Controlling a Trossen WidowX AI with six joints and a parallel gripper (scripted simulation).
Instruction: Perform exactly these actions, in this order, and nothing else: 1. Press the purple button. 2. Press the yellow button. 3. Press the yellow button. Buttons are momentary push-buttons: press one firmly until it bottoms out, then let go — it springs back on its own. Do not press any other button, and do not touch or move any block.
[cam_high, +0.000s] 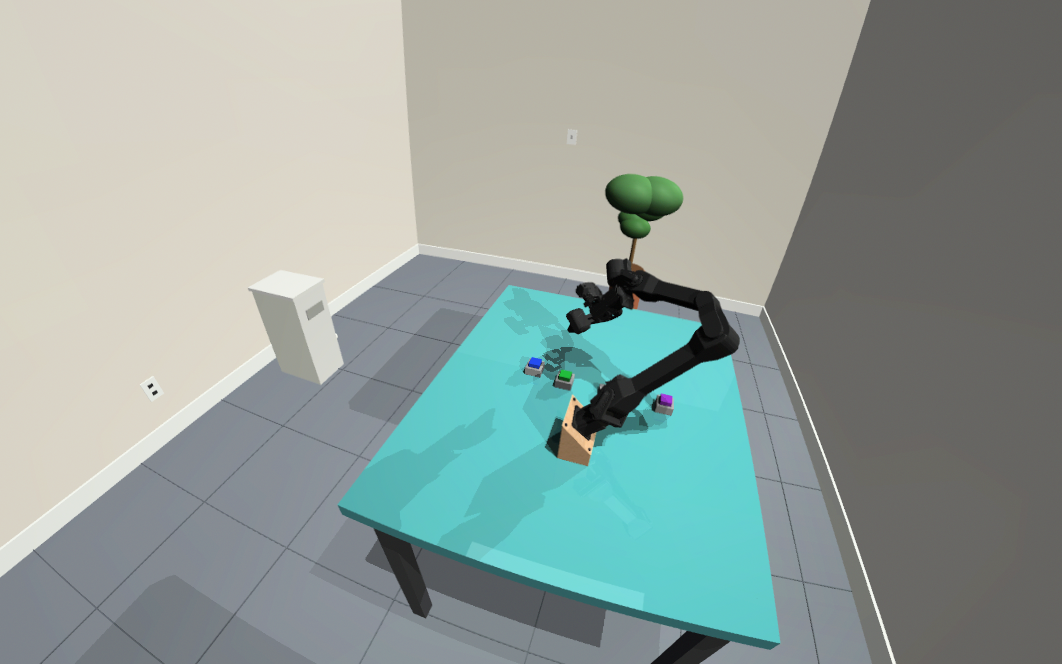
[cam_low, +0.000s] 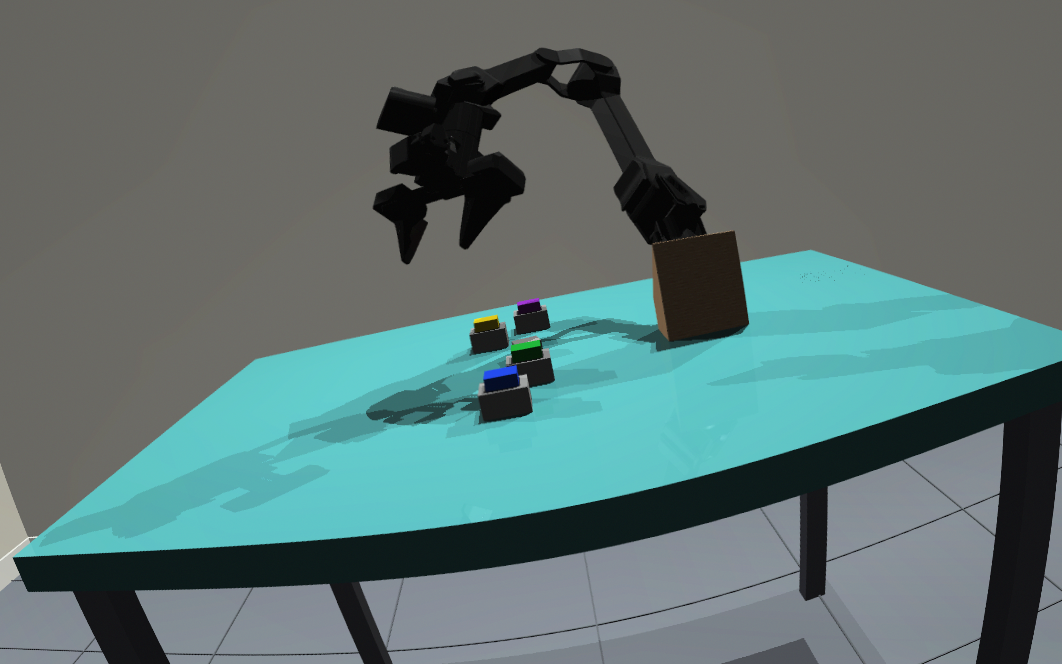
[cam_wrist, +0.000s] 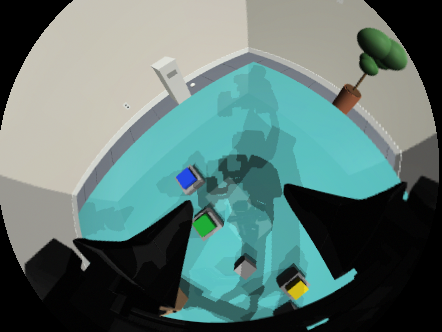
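Now: gripper tip 280 mm to the left of the purple button, 120 mm above it and 110 mm past it. From my gripper tip the other things lie so: blue button 120 mm below, 110 mm to the left, 40 mm behind; then small grey block 140 mm below, 110 mm to the right, 90 mm behind; then green button 120 mm below, 80 mm behind, 10 mm to the left.
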